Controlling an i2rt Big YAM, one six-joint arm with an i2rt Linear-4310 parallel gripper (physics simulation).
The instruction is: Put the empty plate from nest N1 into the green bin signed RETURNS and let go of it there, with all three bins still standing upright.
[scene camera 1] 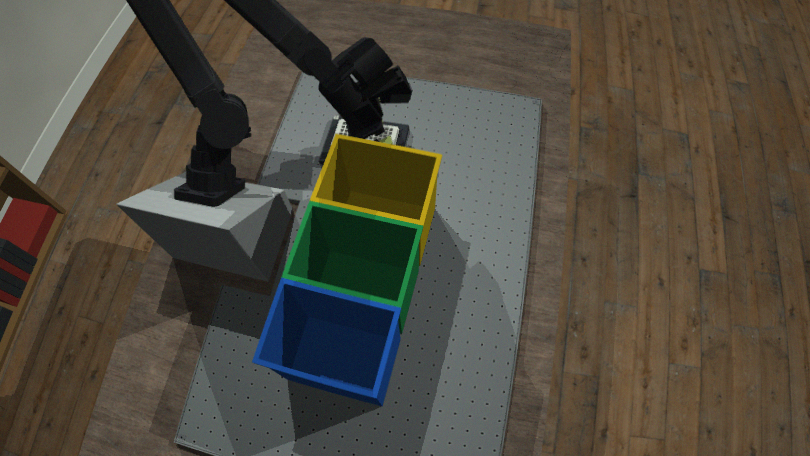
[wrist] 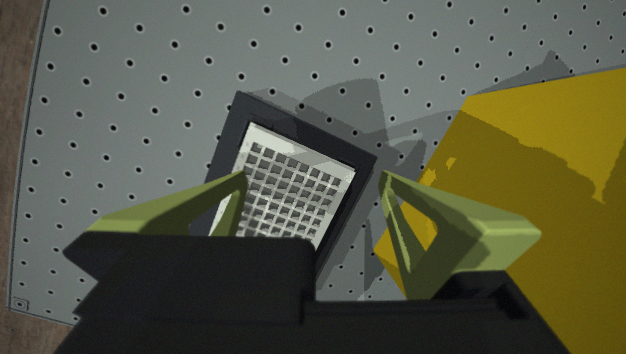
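Pixels of known places: gripper, between the fingertips: [wrist: 313,177]; arm's base, origin of its link: [scene camera 1: 210,192].
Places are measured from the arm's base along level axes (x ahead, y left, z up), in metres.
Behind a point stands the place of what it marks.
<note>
The white plate with a grid of square wells [scene camera 1: 342,129] {y 0.240, x 0.166, z -0.103 m} [wrist: 292,176] {y 0.224, x 0.257, z -0.101 m} sits in its dark nest [scene camera 1: 404,133] {y 0.260, x 0.291, z -0.114 m} [wrist: 225,125] {y 0.283, x 0.270, z -0.115 m}. In the wrist view both lie turned at a slant to the fingers, their near part hidden by the gripper body. My gripper [scene camera 1: 383,137] {y 0.211, x 0.263, z -0.095 m} [wrist: 313,177] {y 0.211, x 0.263, z -0.095 m} is open and empty above the plate. In the wrist view the left fingertip overlaps the plate's left side, and the right fingertip shows beyond the nest's right edge. The green bin [scene camera 1: 410,266] {y -0.086, x 0.374, z 0.054 m} stands upright between the other two bins, its inside empty. No sign is readable.
The yellow bin [scene camera 1: 391,145] {y 0.113, x 0.303, z 0.054 m} [wrist: 540,115] {y 0.108, x 0.358, z -0.062 m} stands upright close beside the nest, near the right finger. The blue bin [scene camera 1: 328,382] {y -0.271, x 0.299, z 0.053 m} stands upright on the far side of the green one. All stand on the perforated grey board [scene camera 1: 487,169] {y 0.214, x 0.470, z -0.126 m} [wrist: 165,50] {y 0.343, x 0.301, z -0.126 m}, beside the arm's grey pedestal [scene camera 1: 204,237] {y -0.094, x 0.038, z 0.030 m}.
</note>
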